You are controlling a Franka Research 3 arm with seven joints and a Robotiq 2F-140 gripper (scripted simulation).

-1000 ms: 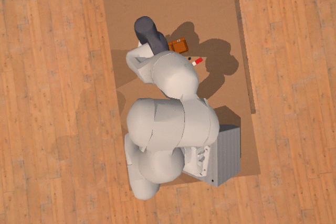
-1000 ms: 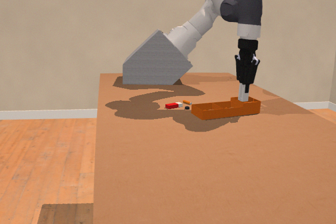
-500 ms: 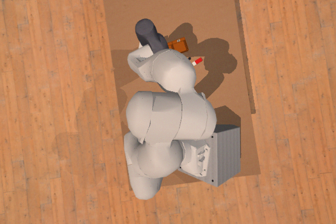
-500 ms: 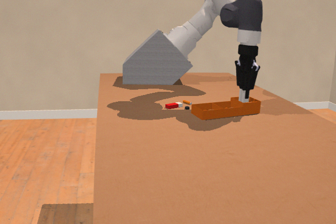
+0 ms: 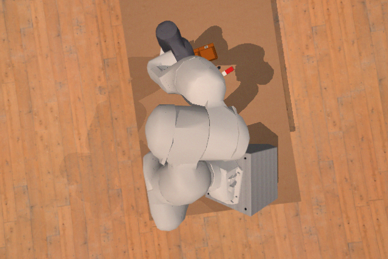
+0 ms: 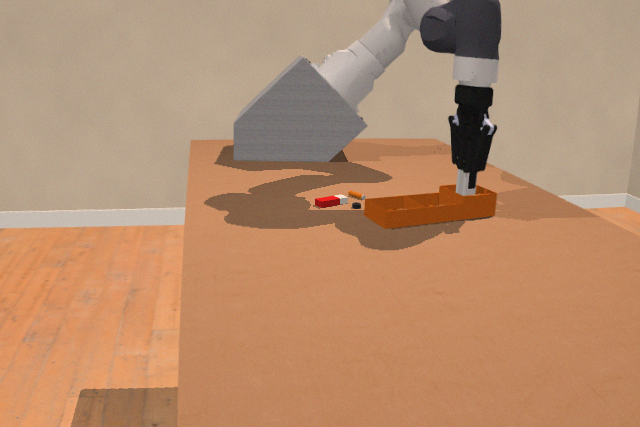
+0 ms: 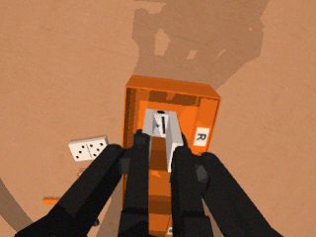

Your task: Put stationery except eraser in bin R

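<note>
My hand is 30 mm above the small grey piece. The rest, counted from my hand: white domino (80 mm to the right, 60 mm behind, 40 mm below); small black piece (220 mm to the right, 50 mm below, 20 mm behind); orange bin (80 mm to the right, 30 mm below, 30 mm ahead).
</note>
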